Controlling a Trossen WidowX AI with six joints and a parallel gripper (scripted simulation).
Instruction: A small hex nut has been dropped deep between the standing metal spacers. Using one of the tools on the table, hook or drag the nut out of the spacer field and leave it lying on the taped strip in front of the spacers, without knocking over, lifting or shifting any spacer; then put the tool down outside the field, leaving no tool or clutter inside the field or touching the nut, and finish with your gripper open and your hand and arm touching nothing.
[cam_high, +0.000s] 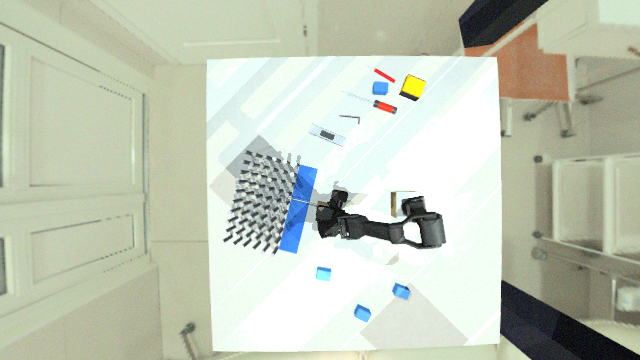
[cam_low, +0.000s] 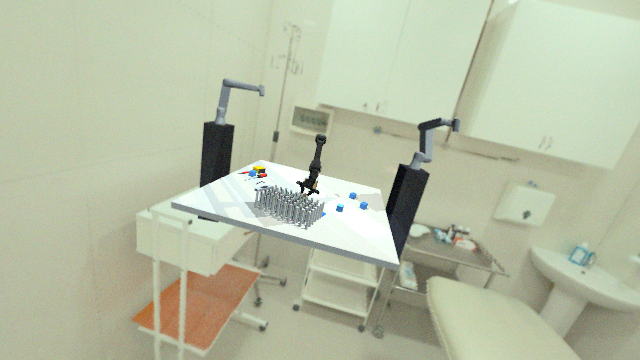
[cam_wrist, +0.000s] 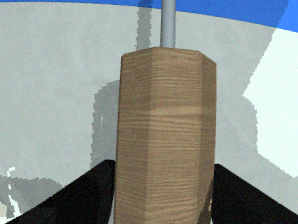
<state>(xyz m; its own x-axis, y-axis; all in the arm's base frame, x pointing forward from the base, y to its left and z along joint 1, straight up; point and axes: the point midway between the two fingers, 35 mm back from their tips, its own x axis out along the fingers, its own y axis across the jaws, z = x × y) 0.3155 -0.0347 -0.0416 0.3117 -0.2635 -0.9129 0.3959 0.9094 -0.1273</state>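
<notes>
Now: the hook tool 100 mm ahead of my gripper tip and 40 mm to the right of it. Also, from my gripper tip: blue taped strip: 120 mm ahead, 10 mm to the right, 10 mm below; yellow block: 450 mm behind, 440 mm to the right, 10 mm above; grey flat tool: 50 mm behind, 300 mm to the right.
</notes>
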